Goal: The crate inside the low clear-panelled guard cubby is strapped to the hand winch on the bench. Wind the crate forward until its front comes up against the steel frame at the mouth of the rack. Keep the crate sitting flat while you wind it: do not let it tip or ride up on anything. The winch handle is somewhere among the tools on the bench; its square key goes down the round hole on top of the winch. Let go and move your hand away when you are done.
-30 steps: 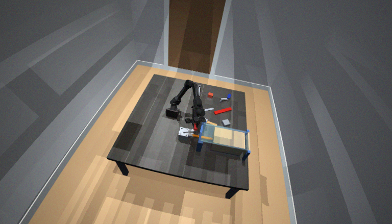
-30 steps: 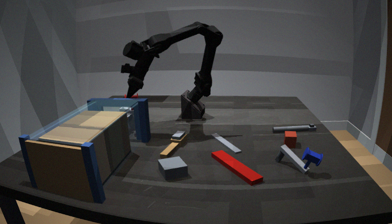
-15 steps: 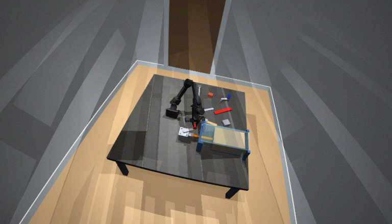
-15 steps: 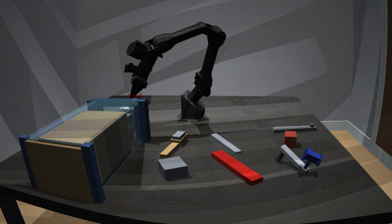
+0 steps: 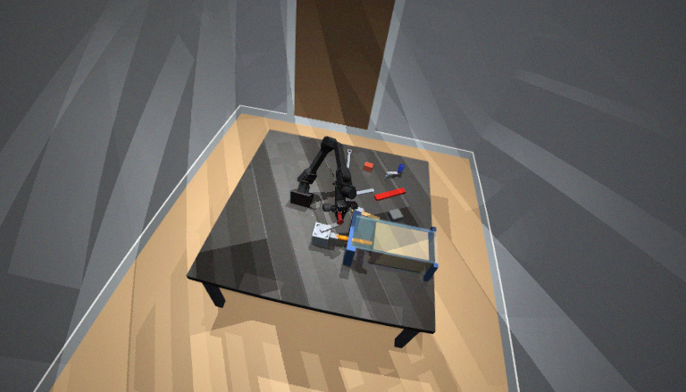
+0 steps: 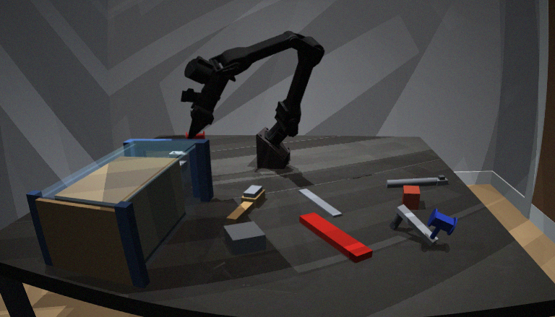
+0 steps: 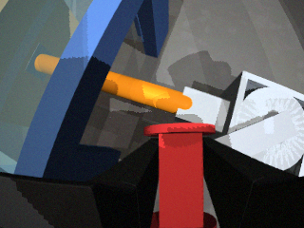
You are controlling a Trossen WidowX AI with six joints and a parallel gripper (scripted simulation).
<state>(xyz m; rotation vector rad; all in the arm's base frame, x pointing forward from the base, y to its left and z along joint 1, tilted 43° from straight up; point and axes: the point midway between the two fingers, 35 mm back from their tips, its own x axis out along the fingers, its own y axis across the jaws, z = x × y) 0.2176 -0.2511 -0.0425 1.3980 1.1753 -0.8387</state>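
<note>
Right now my gripper tip is 11 cm past the grey winch, 4 cm to the left of it and 12 cm above it. Round my gripper tip: clear-panelled cubby (31 cm ahead, 8 cm to the right, 3 cm below); then red spool-shaped grip (2 cm to the left, 2 cm below); then wooden-handled tool (16 cm ahead, 18 cm to the left, 13 cm below).
</note>
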